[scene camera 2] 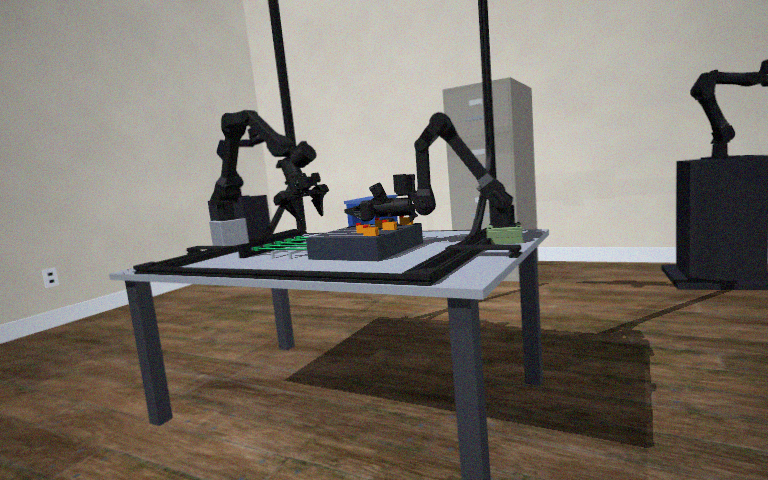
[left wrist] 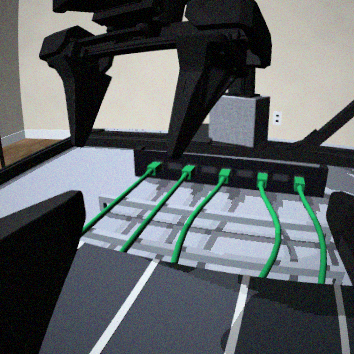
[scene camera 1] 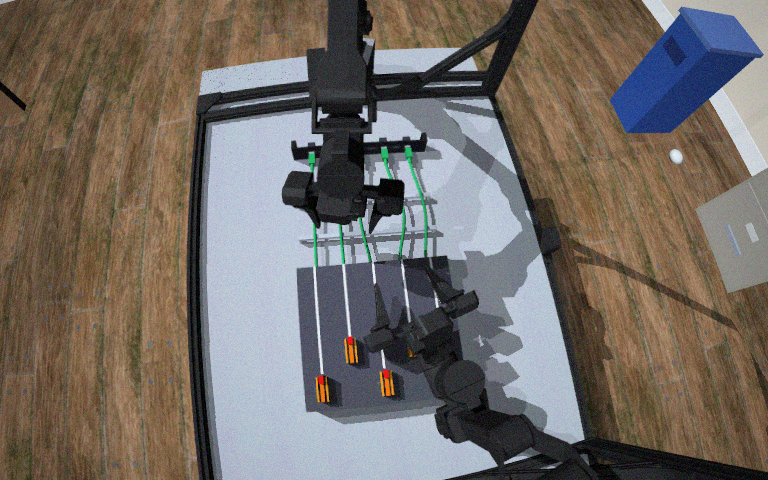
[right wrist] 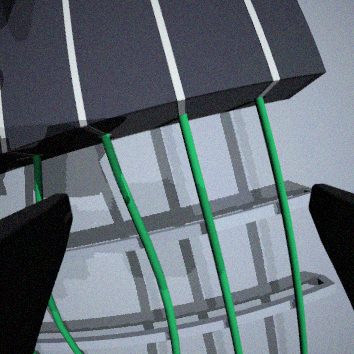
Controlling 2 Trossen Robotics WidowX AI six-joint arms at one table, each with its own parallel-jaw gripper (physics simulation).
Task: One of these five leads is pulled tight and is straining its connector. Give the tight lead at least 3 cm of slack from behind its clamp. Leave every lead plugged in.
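Pixels of known places: left gripper, fingertip midpoint: (scene camera 2: pixel 349 209) (left wrist: pixel 210 205) (scene camera 1: pixel 400 273); right gripper, fingertip midpoint: (scene camera 2: pixel 311 218) (left wrist: pixel 118 151) (scene camera 1: pixel 344 229) (right wrist: pixel 193 202); left arm's base, link origin: (scene camera 2: pixel 504 225); right arm's base, link origin: (scene camera 2: pixel 227 219) (left wrist: pixel 240 94).
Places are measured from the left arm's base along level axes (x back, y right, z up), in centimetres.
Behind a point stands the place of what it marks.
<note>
Five green leads run from a black socket bar (scene camera 1: pixel 373 148) {x -78.8, y 8.5, z -2.4 cm} (left wrist: pixel 320 184) {x -75.6, y 19.1, z -2.7 cm} to a dark block (scene camera 1: pixel 330 305) {x -49.2, y -12.0, z 1.9 cm} (scene camera 2: pixel 339 249) (right wrist: pixel 115 50) {x -51.0, y -5.6, z 1.9 cm}. Scene camera 1's leftmost lead (scene camera 1: pixel 315 249) {x -61.2, y -10.8, z -2.0 cm} (right wrist: pixel 284 210) {x -64.1, y -9.8, z -2.0 cm} and second lead (scene camera 1: pixel 342 249) {x -59.3, y -6.0, z -2.1 cm} (right wrist: pixel 205 200) {x -60.8, y -5.7, z -2.0 cm} look nearly straight; the other three curve. Orange clamps with red tops (scene camera 1: pixel 322 391) {x -35.9, y -18.4, z 4.3 cm} (scene camera 1: pixel 351 352) {x -40.1, y -11.7, z 4.3 cm} (scene camera 1: pixel 386 384) {x -33.1, y -8.5, z 4.3 cm} sit on the block; another is partly hidden, the fifth hidden. My right gripper (scene camera 1: pixel 344 228) {x -59.6, y -5.1, z 6.7 cm} (left wrist: pixel 118 151) {x -59.6, y -5.1, z 6.7 cm} (right wrist: pixel 193 202) {x -59.6, y -5.1, z 6.7 cm} is open and empty above the leads at the left. My left gripper (scene camera 1: pixel 402 277) {x -48.6, y 0.3, z 8.2 cm} (left wrist: pixel 210 205) {x -48.6, y 0.3, z 8.2 cm} is open and empty above the block.
Two pale rails (scene camera 1: pixel 308 242) {x -63.8, y -11.5, z -2.9 cm} (left wrist: pixel 112 201) {x -69.0, y -8.5, z -2.0 cm} cross beneath the leads between the bar and the block. A black frame (scene camera 1: pixel 198 283) {x -64.0, y -35.7, z -4.1 cm} edges the table. My left arm (scene camera 1: pixel 461 382) {x -30.0, y -0.3, z 18.1 cm} covers the block's right part. A blue bin (scene camera 1: pixel 673 79) and a cabinet (scene camera 2: pixel 522 158) stand beyond the table.
</note>
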